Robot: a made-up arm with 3 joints. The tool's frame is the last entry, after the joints.
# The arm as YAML. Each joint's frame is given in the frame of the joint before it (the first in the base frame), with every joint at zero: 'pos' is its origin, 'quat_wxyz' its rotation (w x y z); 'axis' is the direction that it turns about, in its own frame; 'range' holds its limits. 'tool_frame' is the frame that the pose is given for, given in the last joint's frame.
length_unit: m
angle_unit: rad
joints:
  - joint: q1
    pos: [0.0, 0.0, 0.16]
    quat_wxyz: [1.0, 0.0, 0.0, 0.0]
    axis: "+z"
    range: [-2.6, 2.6]
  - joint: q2
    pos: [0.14, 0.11, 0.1]
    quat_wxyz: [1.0, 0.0, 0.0, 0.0]
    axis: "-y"
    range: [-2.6, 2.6]
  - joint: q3
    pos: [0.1, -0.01, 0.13]
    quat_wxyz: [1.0, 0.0, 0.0, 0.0]
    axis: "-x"
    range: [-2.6, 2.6]
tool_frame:
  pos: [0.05, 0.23, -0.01]
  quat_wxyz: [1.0, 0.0, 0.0, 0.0]
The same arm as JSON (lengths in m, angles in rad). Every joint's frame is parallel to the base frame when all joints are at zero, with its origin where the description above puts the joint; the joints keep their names.
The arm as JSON. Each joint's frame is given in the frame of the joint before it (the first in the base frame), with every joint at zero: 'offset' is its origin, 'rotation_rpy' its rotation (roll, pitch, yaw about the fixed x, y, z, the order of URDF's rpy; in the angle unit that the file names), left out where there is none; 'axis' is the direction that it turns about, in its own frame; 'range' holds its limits. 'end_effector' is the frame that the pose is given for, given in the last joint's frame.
{"length_unit": "m", "angle_unit": "rad", "chain": [{"id": "q1", "offset": [0.0, 0.0, 0.16], "axis": [0.0, 0.0, 1.0], "range": [-2.6, 2.6]}, {"id": "q2", "offset": [0.14, 0.11, 0.1], "axis": [0.0, -1.0, 0.0], "range": [-2.6, 2.6]}, {"id": "q3", "offset": [0.1, -0.01, 0.13], "axis": [-1.0, 0.0, 0.0], "range": [-2.6, 2.6]}], "end_effector": {"offset": [0.05, 0.23, -0.01]}}
